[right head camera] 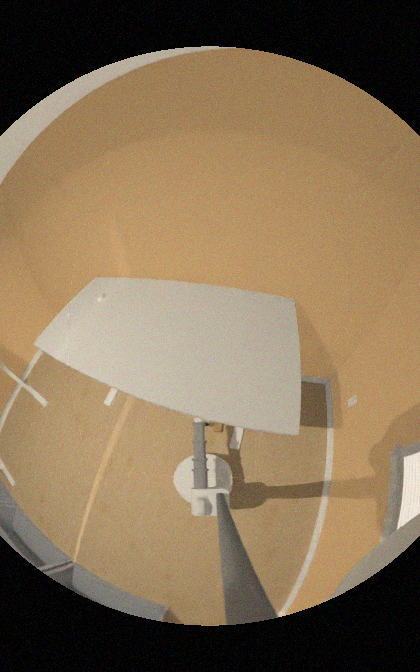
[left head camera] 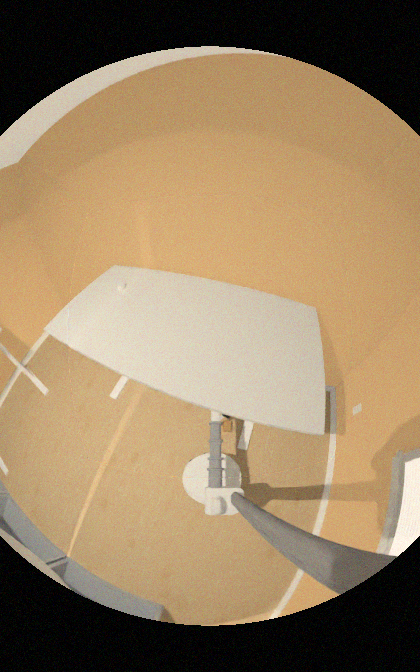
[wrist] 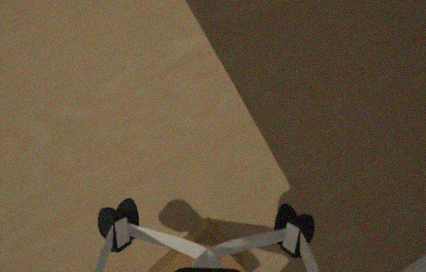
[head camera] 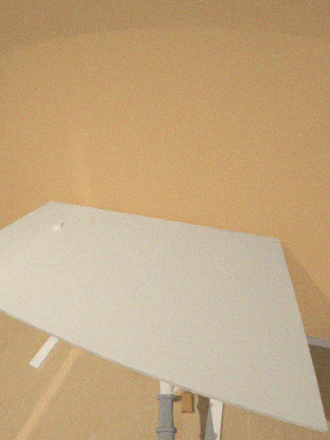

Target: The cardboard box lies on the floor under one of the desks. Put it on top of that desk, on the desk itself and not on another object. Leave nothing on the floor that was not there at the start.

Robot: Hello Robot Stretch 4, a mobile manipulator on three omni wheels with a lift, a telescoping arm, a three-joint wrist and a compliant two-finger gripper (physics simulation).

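Frame: origin at the robot's base, x ahead, y left, z up, level; millimetres.
Seen in the pictures: gripper, fingertip midpoint: (wrist: 206,218) (head camera: 180,389).
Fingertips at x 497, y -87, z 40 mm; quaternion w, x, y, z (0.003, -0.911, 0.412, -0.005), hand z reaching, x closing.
Observation:
Pixels of each thing's top centre, then the offset from my fingertips to it. "spot": a spot on its surface instead. Level surfaces: height alone.
- small brown cardboard box, middle of its top: (head camera: 186,401) 17 mm down, 57 mm back, 36 mm right
- white desk, its level: 882 mm up
- small white object, middle of its top: (head camera: 56,223) 907 mm up, 509 mm ahead, 715 mm left
- white desk foot, surface spot: (head camera: 215,417) spot: 43 mm down, 131 mm back, 204 mm right
The small brown cardboard box (head camera: 187,402) (left head camera: 228,425) (right head camera: 218,428) (wrist: 206,237) lies on the floor below the front edge of the white desk (head camera: 150,290) (left head camera: 200,350) (right head camera: 190,350). Part of the box is hidden by the desk in the head views. In the wrist view one corner of the box points up between the fingers, and its lower part is cut off by the image edge and the gripper. My gripper (wrist: 206,218) is open, its black fingertips wide apart on either side of the box corner, not touching it. The desk hides most of the gripper in the head views.
A small white object (head camera: 58,226) (left head camera: 122,287) (right head camera: 101,298) is at the desk's far left. A white desk foot (head camera: 215,417) (left head camera: 245,435) (right head camera: 237,437) stands just right of the box. Grey furniture (left head camera: 115,590) (right head camera: 117,590) is at the lower left. A wall stands behind the desk.

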